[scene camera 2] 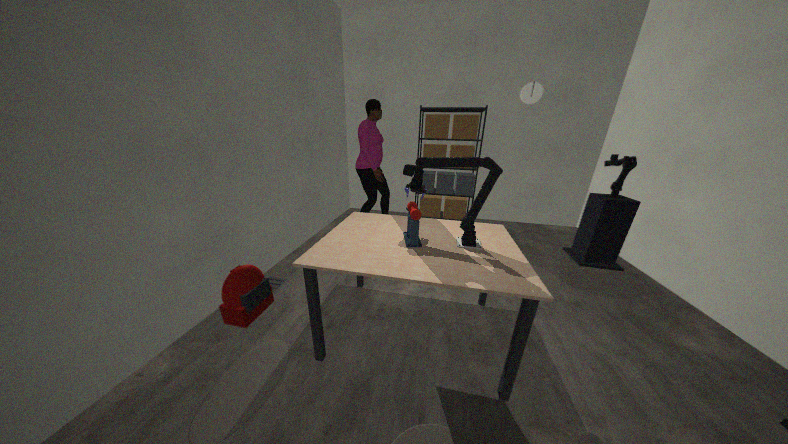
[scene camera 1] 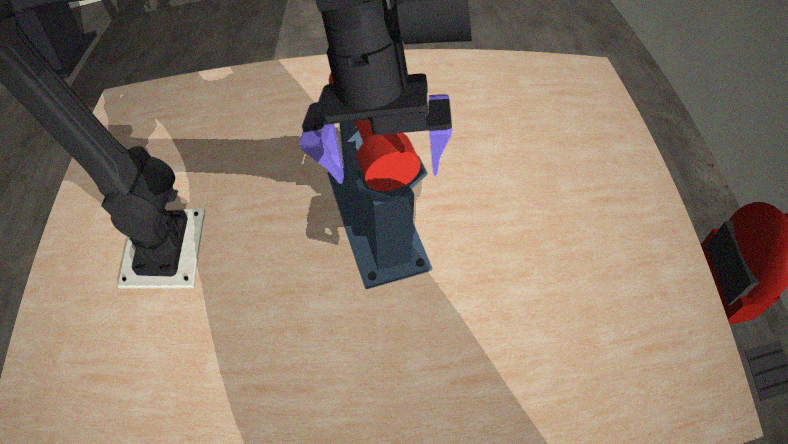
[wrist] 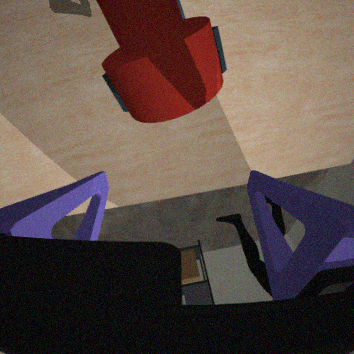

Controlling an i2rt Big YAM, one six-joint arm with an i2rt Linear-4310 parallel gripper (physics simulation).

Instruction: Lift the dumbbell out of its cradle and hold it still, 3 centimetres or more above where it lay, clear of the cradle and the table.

Scene:
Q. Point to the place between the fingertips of my gripper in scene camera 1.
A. At 387,175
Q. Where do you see a red dumbbell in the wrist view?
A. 165,66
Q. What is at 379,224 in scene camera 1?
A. A blue-grey cradle.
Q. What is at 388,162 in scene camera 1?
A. A red dumbbell.

